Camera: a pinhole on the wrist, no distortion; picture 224 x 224 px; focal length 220.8 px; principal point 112.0 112.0 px. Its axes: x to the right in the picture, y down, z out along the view. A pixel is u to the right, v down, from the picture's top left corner.
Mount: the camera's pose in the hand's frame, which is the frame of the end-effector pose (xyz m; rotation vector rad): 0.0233 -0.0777 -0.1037 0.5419 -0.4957 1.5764
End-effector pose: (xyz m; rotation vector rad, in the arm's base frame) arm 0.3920 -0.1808 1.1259 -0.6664 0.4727 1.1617
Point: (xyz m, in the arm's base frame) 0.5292 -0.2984 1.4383
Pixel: outside the picture
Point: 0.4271 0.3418 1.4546
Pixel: outside the picture
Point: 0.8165 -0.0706 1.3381
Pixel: 79.1 98.9
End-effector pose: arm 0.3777 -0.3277 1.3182 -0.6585 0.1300 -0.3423
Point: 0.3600 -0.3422 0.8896
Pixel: behind the camera
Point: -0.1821 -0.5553 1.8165
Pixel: outside the picture
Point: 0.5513 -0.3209 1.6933
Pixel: 207.6 47.3
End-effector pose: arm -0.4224 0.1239 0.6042 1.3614 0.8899 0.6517
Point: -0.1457 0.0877 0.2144
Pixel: 106.7 49.4
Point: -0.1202 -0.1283 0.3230
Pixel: 175.1 131.2
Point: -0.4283 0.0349 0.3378
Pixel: 56.2 180.2
